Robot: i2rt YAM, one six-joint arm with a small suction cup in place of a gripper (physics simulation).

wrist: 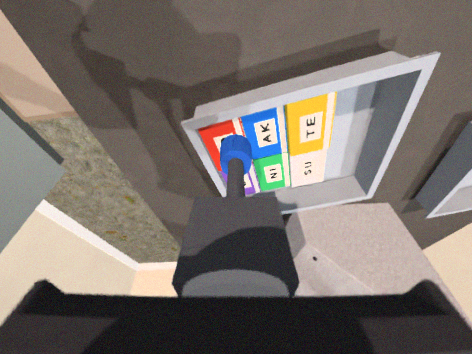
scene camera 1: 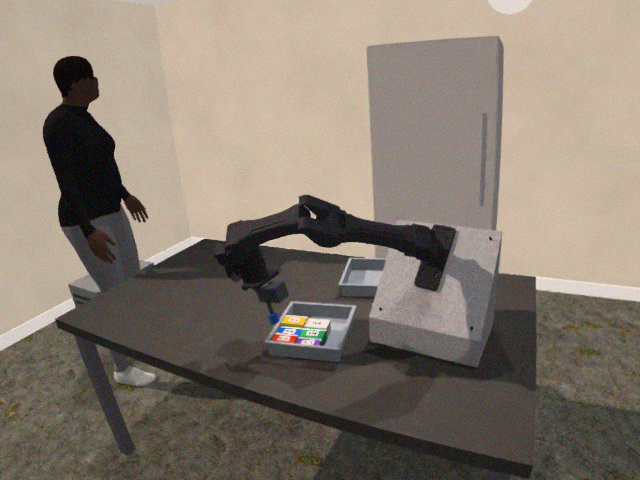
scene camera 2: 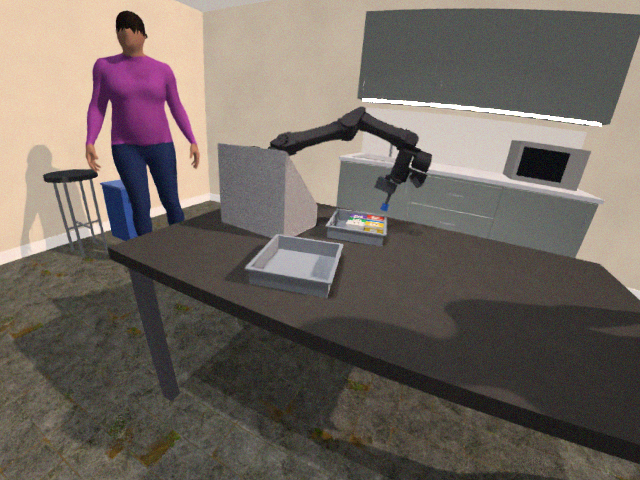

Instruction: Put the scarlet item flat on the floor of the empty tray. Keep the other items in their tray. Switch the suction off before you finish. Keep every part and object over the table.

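Places are measured from the arm's base along level axes (x back, y right, z up), in metres.
Where they show: hand, tool point: (wrist: pixel 235 149) (scene camera 1: pixel 275 321) (scene camera 2: pixel 383 209); arm's base, link origin: (scene camera 1: pixel 435 257) (scene camera 2: pixel 265 167).
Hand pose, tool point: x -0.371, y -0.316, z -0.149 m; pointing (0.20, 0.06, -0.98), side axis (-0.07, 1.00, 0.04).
Note:
Things, the pixels of their top centre, and the offset from my tool point.
- scarlet item, top centre: (wrist: pixel 227 147) (scene camera 1: pixel 283 338) (scene camera 2: pixel 375 217) dz -0.044, dx +0.033, dy -0.006 m
- filled tray, top centre: (wrist: pixel 300 170) (scene camera 1: pixel 312 322) (scene camera 2: pixel 358 220) dz -0.039, dx +0.065, dy +0.097 m
- empty tray, top centre: (scene camera 2: pixel 299 254) (scene camera 1: pixel 373 271) dz -0.039, dx +0.056, dy +0.508 m
The scarlet item (scene camera 1: pixel 284 338) (scene camera 2: pixel 375 217) (wrist: pixel 212 133), a red box with a white label, lies in the filled tray (scene camera 1: pixel 305 352) (scene camera 2: pixel 356 238) (wrist: pixel 300 85) at a corner, beside the blue and purple boxes. My gripper (scene camera 1: pixel 272 317) (scene camera 2: pixel 384 206) (wrist: pixel 235 154), a blue suction cup, carries nothing and is open. It hangs above the filled tray's edge, apart from the boxes. In the wrist view it covers part of the red box and its label. The empty tray (scene camera 1: pixel 356 290) (scene camera 2: pixel 289 284) (wrist: pixel 445 180) stands apart on the table, partly hidden by the arm's base block in scene camera 1.
Yellow (scene camera 1: pixel 293 320) (wrist: pixel 297 143), blue (wrist: pixel 272 146), green (wrist: pixel 261 176), white (wrist: pixel 307 178) and purple (wrist: pixel 250 187) boxes share the filled tray. The grey slanted base block (scene camera 1: pixel 429 320) (scene camera 2: pixel 253 191) (wrist: pixel 350 230) stands near both trays. A person in black stands beyond the table.

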